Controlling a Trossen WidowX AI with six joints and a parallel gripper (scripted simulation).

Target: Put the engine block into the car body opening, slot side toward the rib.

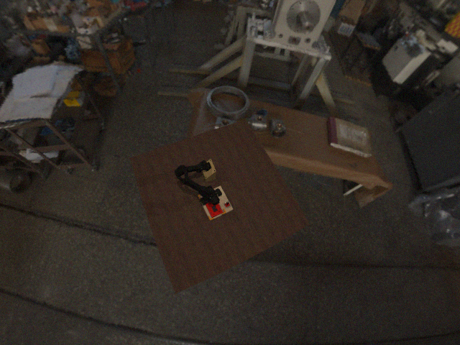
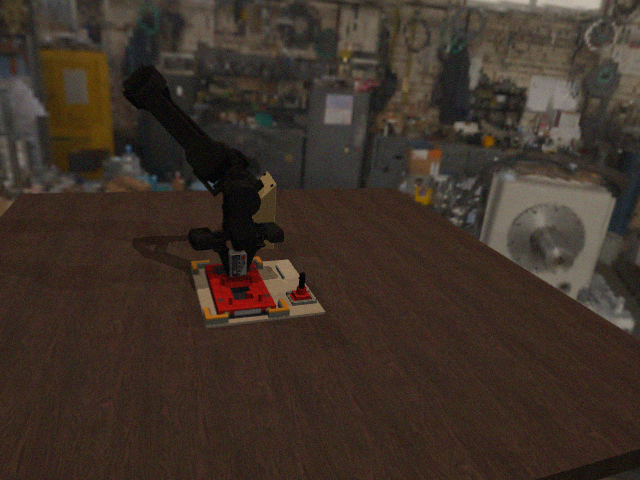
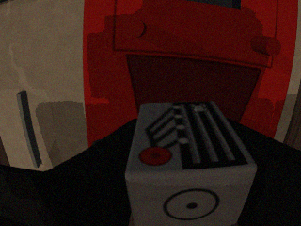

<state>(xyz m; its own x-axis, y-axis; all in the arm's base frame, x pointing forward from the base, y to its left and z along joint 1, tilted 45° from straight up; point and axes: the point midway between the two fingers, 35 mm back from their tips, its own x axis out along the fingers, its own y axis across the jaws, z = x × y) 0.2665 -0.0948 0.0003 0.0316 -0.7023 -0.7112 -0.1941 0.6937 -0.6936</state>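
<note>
Now: gripper tip 3 cm below the engine block and 1 cm to the left of it.
</note>
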